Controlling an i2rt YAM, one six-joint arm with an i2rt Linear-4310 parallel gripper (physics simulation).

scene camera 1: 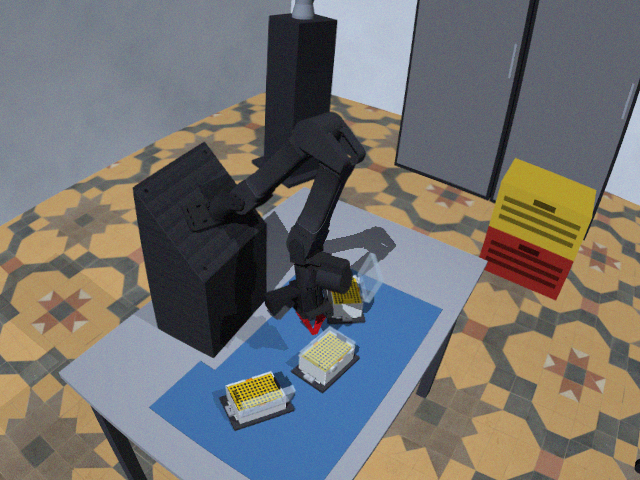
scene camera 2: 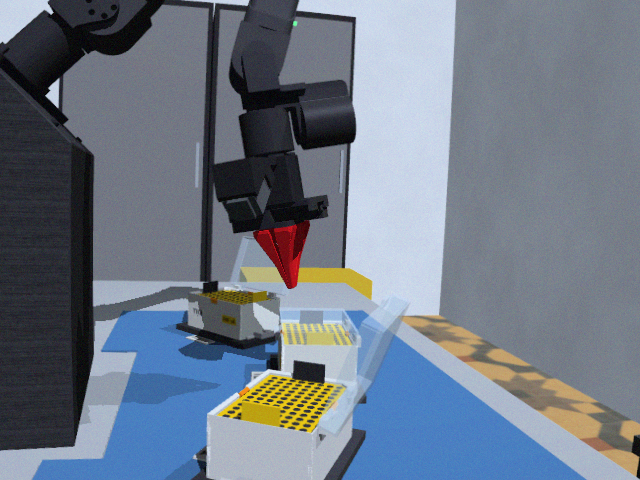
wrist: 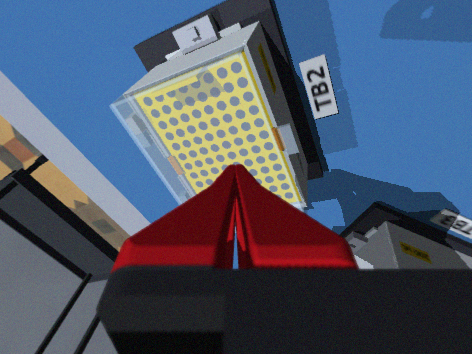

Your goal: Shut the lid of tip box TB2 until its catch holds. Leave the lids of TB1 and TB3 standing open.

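Pixels of known places: gripper, fingertip midpoint: point(scene camera 1: 314, 334) point(scene camera 2: 292, 287) point(wrist: 235, 176); arm's base, origin of the base link: point(scene camera 1: 216, 210) point(scene camera 2: 14, 78).
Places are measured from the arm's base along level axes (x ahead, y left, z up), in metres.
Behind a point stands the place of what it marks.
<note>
Tip box TB2 point(scene camera 1: 324, 364) @(x 0.370, y 0.055, z -0.265 m) point(scene camera 2: 318, 359) @(x 0.341, y 0.042, z -0.297 m) point(wrist: 210, 125) @(x 0.326, y 0.070, z -0.264 m) stands in the middle, its clear lid lying down over the yellow rack; whether the catch holds cannot be told. TB3 point(scene camera 1: 346, 311) @(x 0.234, y 0.260, z -0.311 m) point(scene camera 2: 219, 316) @(x 0.174, y 0.252, z -0.306 m) point(wrist: 382, 245) @(x 0.218, y 0.236, z -0.312 m) stands at the back in scene camera 1, its clear lid point(scene camera 1: 371, 279) @(x 0.228, y 0.353, z -0.244 m) point(scene camera 2: 242, 263) @(x 0.179, y 0.386, z -0.243 m) standing open, partly hidden by the gripper in scene camera 2. TB1 point(scene camera 1: 261, 408) @(x 0.394, y -0.152, z -0.249 m) point(scene camera 2: 258, 449) @(x 0.314, y -0.180, z -0.301 m) is the nearest box, its lid point(scene camera 2: 381, 338) @(x 0.399, y -0.197, z -0.206 m) tilted open. My gripper point(scene camera 1: 314, 332) @(x 0.304, y 0.076, z -0.224 m) point(scene camera 2: 292, 286) @(x 0.304, y 0.076, z -0.224 m) point(wrist: 235, 176) @(x 0.304, y 0.076, z -0.224 m) is shut and empty, its red tips above the boxes, near TB2's end facing TB3.
The boxes stand on dark bases on a blue mat point(scene camera 1: 392, 330) @(x 0.351, y 0.335, z -0.342 m) point(scene camera 2: 444, 413) @(x 0.481, y 0.017, z -0.342 m) on a grey table point(scene camera 1: 118, 356) @(x -0.015, y -0.344, z -0.345 m). The black arm stand point(scene camera 1: 180, 289) @(x 0.063, y -0.153, z -0.136 m) point(scene camera 2: 41, 310) @(x 0.114, y -0.132, z -0.220 m) is beside the mat. Yellow and red crates point(scene camera 1: 547, 232) stand on the floor beyond the table.
</note>
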